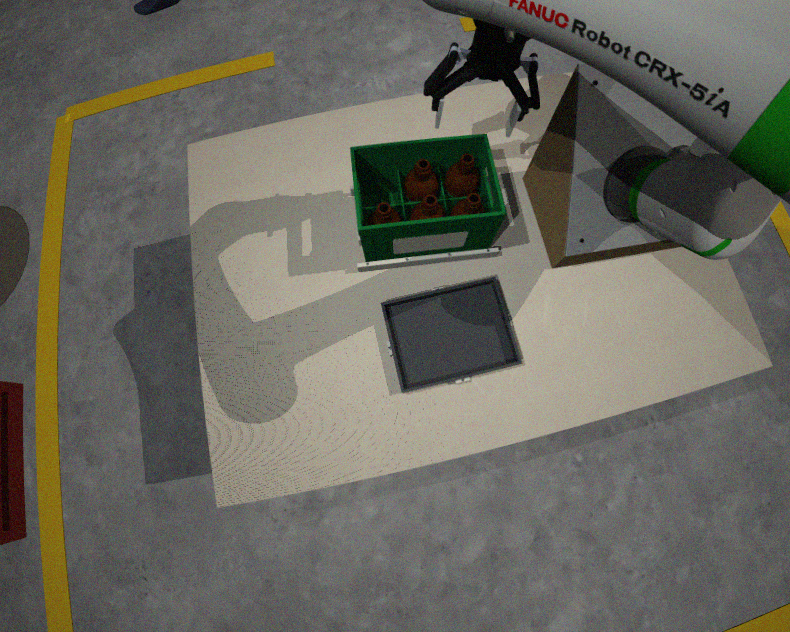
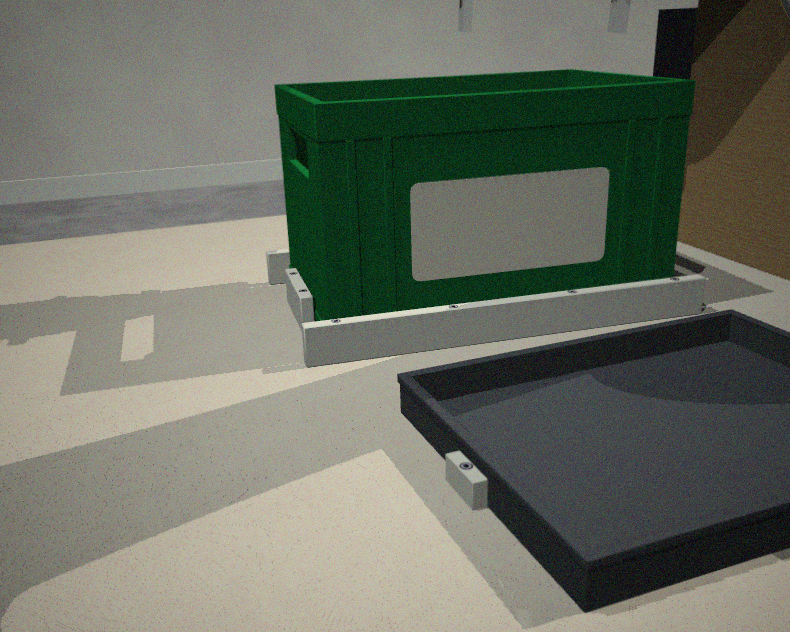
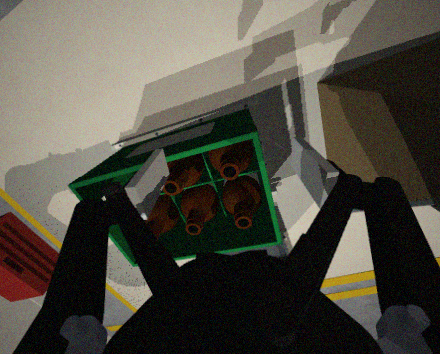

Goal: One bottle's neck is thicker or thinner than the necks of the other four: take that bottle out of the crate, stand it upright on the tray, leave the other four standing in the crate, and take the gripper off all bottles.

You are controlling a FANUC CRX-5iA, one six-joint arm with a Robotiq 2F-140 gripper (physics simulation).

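Where they show: gripper, fingertip midpoint: (image 1: 472, 126) (image 2: 540, 32) (image 3: 227, 156); arm's base, link origin: (image 1: 636, 184).
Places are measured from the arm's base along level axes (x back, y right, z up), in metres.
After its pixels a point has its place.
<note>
Five brown bottles stand in the green crate (image 1: 431, 241) @[x -0.415, y 0.020, z -0.083 m] (image 2: 368, 217) @[x -0.521, y 0.036, z -0.076 m] (image 3: 269, 215) @[x -0.291, y 0.008, z -0.062 m]. The back row holds a middle bottle (image 1: 421, 184) @[x -0.404, y 0.134, z -0.051 m] (image 3: 186, 175) @[x -0.379, y 0.151, z -0.042 m] and a right one (image 1: 462, 177) @[x -0.318, y 0.127, z -0.049 m] (image 3: 232, 156) @[x -0.299, y 0.155, z -0.030 m]; the front row holds a left (image 1: 384, 212) @[x -0.497, y 0.068, z -0.012 m] (image 3: 162, 215) @[x -0.472, y 0.090, z -0.055 m], a middle (image 1: 428, 207) @[x -0.413, y 0.060, z -0.017 m] (image 3: 197, 200) @[x -0.394, y 0.094, z -0.055 m] and a right one (image 1: 469, 204) @[x -0.336, y 0.046, z -0.017 m] (image 3: 242, 195) @[x -0.316, y 0.075, z -0.052 m]. I cannot tell which neck differs. The back left compartment is empty. My gripper (image 1: 473, 129) @[x -0.291, y 0.181, z 0.033 m] (image 2: 541, 18) @[x -0.291, y 0.181, z 0.033 m] (image 3: 227, 156) @[x -0.291, y 0.181, z 0.033 m] is open and empty, raised near the crate's back right part. The dark tray (image 1: 395, 349) @[x -0.540, y -0.158, z -0.169 m] (image 2: 500, 490) @[x -0.547, y -0.181, z -0.158 m] bears no bottle.
White fixture strips (image 1: 428, 258) @[x -0.420, y 0.010, z -0.145 m] (image 2: 500, 322) @[x -0.431, y 0.011, z -0.160 m] line the crate's foot. The brown-sided robot pedestal (image 1: 550, 177) @[x -0.136, y 0.084, z -0.052 m] (image 3: 350, 125) @[x -0.133, y 0.115, z -0.067 m] stands right of the crate. Small white blocks (image 2: 466, 479) @[x -0.555, y -0.162, z -0.161 m] sit at the tray's edges. A red object (image 1: 11, 461) (image 3: 22, 260) stands off to the left.
</note>
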